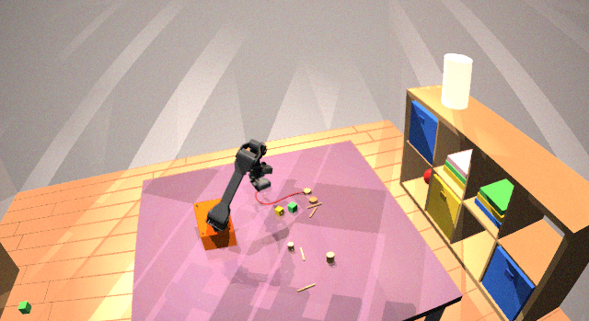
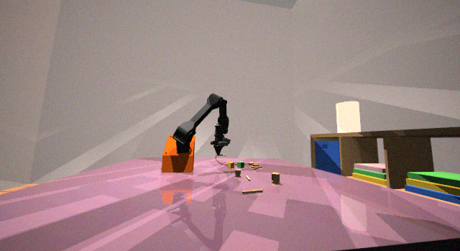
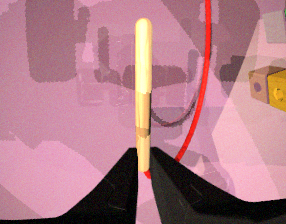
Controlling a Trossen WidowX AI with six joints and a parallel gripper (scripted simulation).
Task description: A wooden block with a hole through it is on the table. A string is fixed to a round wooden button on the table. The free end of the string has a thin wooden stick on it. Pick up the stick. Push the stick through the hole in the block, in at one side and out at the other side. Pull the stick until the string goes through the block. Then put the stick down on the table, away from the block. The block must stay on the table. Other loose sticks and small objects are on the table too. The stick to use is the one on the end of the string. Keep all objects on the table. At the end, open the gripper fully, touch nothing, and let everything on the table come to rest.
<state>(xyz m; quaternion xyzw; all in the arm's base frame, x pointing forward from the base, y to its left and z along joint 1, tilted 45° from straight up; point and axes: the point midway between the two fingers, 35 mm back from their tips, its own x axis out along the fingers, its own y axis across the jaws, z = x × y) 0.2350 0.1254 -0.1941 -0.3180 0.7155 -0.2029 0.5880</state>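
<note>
Right now my gripper tip is 1 cm short of the thin wooden stick. From my gripper tip the other things lie so: green cube 13 cm to the right, 12 cm ahead, 5 cm below; then yellow wooden block 13 cm to the right, 6 cm ahead, 5 cm below; then round wooden button 24 cm ahead, 5 cm below, 3 cm to the right.
</note>
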